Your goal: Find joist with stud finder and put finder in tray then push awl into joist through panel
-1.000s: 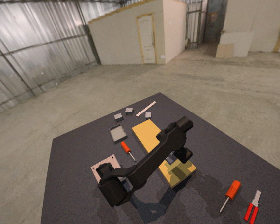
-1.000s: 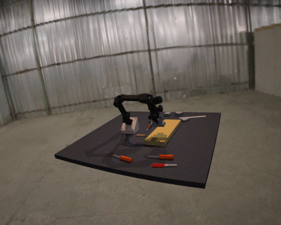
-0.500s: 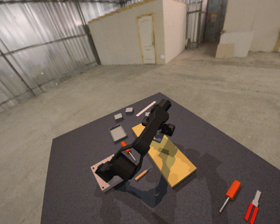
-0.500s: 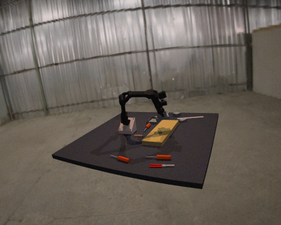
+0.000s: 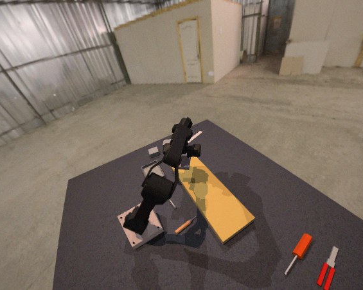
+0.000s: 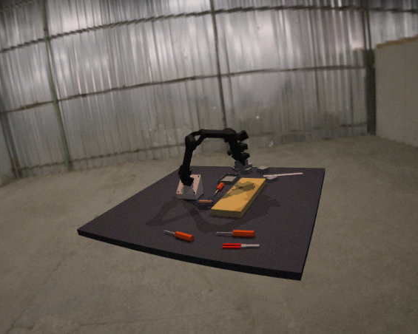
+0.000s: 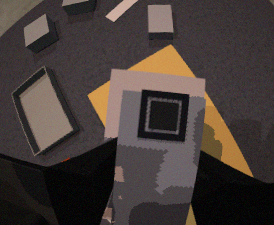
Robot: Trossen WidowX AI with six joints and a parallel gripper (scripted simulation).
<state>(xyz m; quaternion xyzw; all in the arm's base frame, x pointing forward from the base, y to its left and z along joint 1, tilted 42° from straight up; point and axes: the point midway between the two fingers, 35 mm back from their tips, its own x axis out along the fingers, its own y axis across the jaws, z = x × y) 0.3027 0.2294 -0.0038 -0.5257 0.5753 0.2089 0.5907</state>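
My gripper tip is now 1 cm short of the square light, 2 cm to the right of it and 4 cm below it. The rest, counted from my gripper tip: awl (11 cm behind, 26 cm to the right, 17 cm below); grey tray (20 cm behind, 14 cm to the left, 16 cm below); grey stud finder (2 cm above).
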